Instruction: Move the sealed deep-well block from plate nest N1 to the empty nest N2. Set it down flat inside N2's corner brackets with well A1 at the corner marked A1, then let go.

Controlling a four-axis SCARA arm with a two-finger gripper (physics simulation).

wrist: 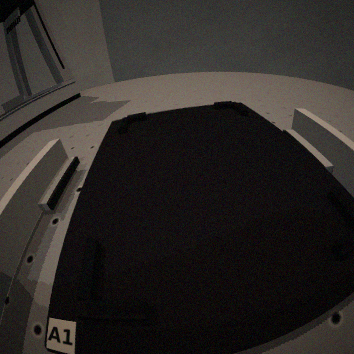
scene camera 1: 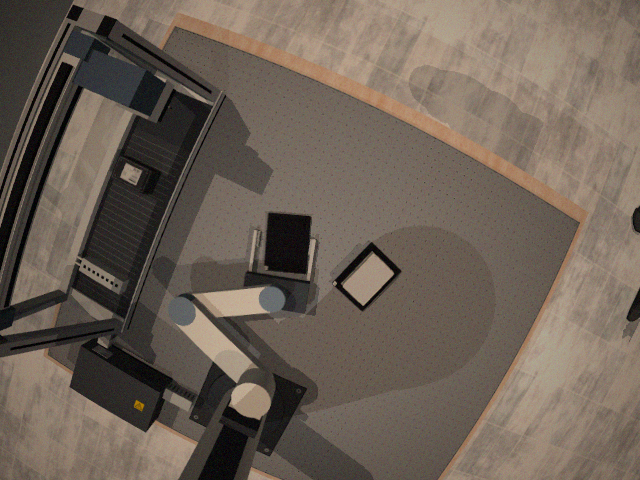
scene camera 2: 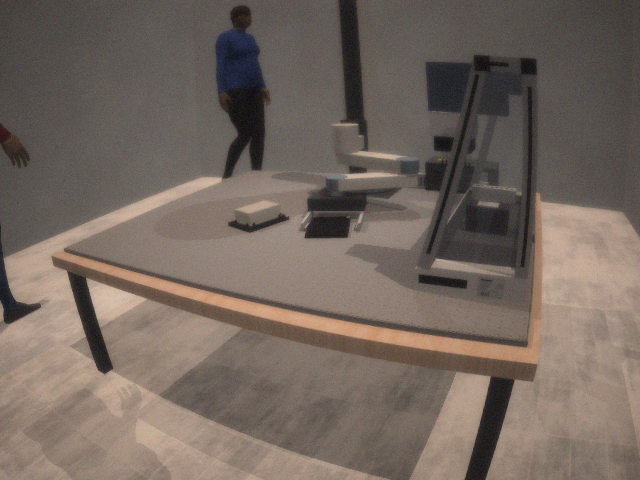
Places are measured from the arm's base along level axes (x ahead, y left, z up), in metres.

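Pixels of known places: gripper, between the fingertips: (wrist: 179, 129) (scene camera 1: 285, 234) (scene camera 2: 330, 226); arm's base, origin of its link: (scene camera 2: 365, 189).
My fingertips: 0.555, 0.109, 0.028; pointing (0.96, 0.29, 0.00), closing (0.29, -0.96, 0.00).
Note:
Ahead of a thing's pixels: the offset from my fingertips to its top centre, as dx, dy, dz. "*": to the spot under its first point.
The block {-0.010, -0.262, +0.038} (scene camera 1: 368, 279) (scene camera 2: 257, 212) is a pale box lying level on a black nest plate {* +0.059, -0.287, -0.004} (scene camera 1: 385, 259) (scene camera 2: 268, 223). A light mark shows at this plate's left corner in scene camera 1. The other nest {-0.021, -0.015, +0.003} (scene camera 1: 289, 227) (scene camera 2: 326, 228) (wrist: 200, 225) is black and empty, with dark corner brackets and an A1 label {* -0.111, +0.009, -0.003} (wrist: 61, 336) at the lower left in the wrist view. My gripper (scene camera 1: 283, 253) (scene camera 2: 330, 221) (wrist: 179, 129) is open and empty, its pale fingers on either side of the empty nest. Their exact height is hard to judge. Nest numbers are not readable.
A tall framed structure (scene camera 1: 214, 105) (scene camera 2: 528, 180) stands at the table's side, with a dark labelled box {* -0.019, +0.449, +0.105} (scene camera 1: 136, 174) inside. A controller box {* -0.647, +0.284, +0.100} (scene camera 1: 116, 384) is beside the arm's base plate (scene camera 1: 286, 408). A person in blue (scene camera 2: 240, 62) stands beyond the table.

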